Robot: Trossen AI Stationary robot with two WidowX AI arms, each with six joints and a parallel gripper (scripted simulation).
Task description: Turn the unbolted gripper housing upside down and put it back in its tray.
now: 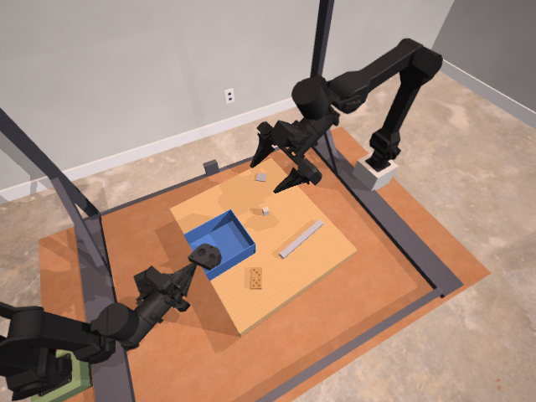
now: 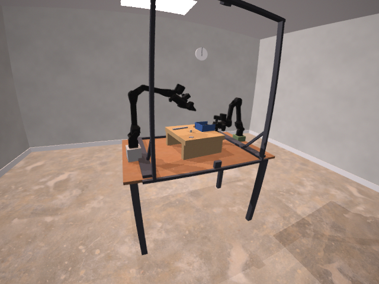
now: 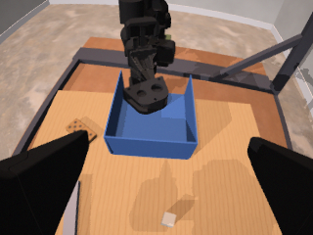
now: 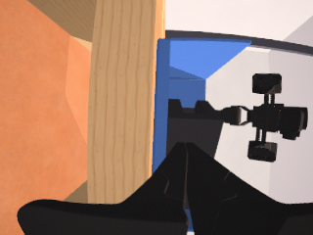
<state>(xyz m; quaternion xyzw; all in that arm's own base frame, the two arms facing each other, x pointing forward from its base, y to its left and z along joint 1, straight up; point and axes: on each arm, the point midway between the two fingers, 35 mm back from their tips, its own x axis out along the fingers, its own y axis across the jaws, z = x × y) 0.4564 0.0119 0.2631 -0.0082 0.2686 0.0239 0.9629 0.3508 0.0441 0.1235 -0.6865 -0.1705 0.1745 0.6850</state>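
Now: the gripper housing 60 mm to the left of my right hand. From my right hand the other things lie so: wooden platform 10 mm behind, 220 mm to the left, 80 mm below; blue tray 10 mm behind, 140 mm to the left; small cube 40 mm behind, 270 mm to the left, 10 mm below.
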